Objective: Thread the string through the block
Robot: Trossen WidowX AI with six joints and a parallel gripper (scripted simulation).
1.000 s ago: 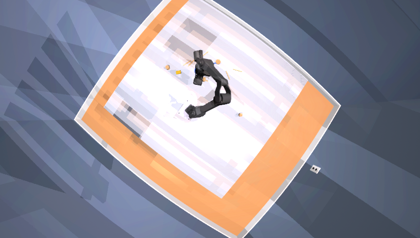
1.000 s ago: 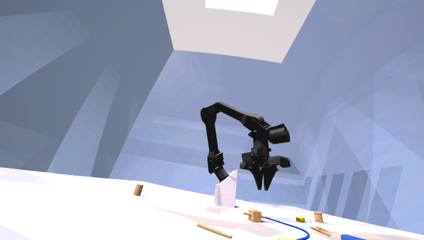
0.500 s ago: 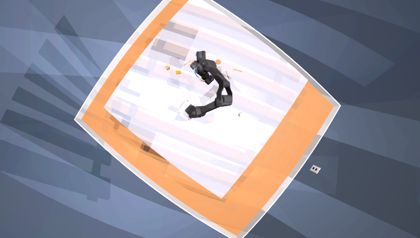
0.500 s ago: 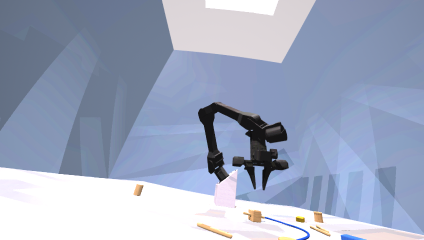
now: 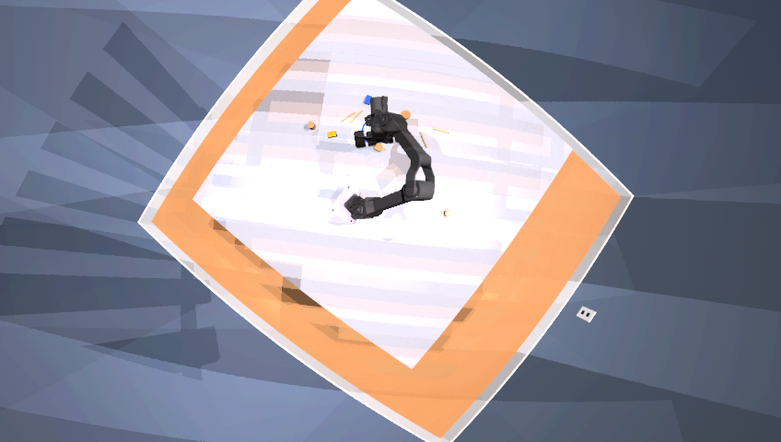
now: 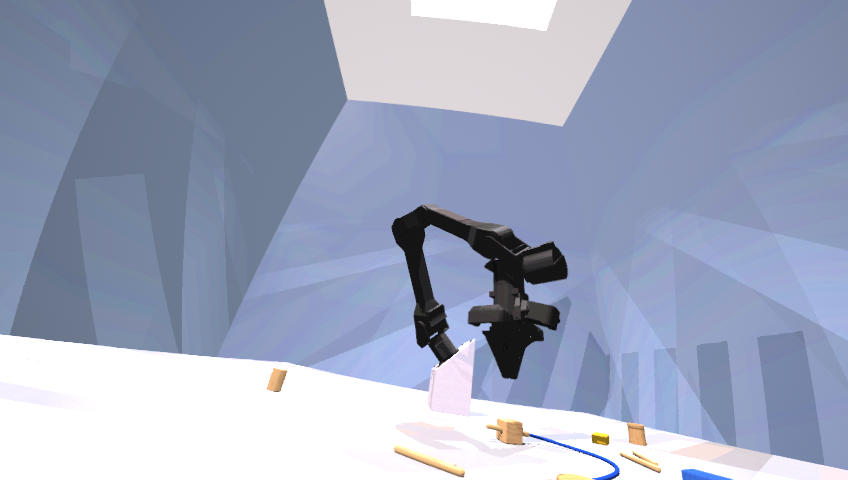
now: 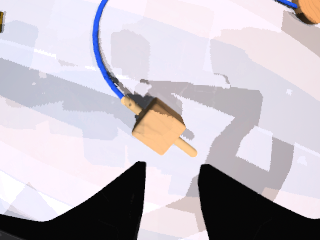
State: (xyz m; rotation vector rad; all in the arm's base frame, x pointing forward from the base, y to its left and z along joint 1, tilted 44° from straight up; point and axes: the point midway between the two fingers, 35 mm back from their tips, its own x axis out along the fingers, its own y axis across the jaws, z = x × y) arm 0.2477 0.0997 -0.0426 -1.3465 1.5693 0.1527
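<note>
The wooden block is 10 mm behind my gripper tip and 80 mm below it. The rest, counted from my gripper tip: long loose stick (170 mm ahead, 100 mm to the right, 90 mm below); yellow piece (100 mm behind, 190 mm to the left, 80 mm below); round wooden button (190 mm ahead, 20 mm to the left, 80 mm below).
</note>
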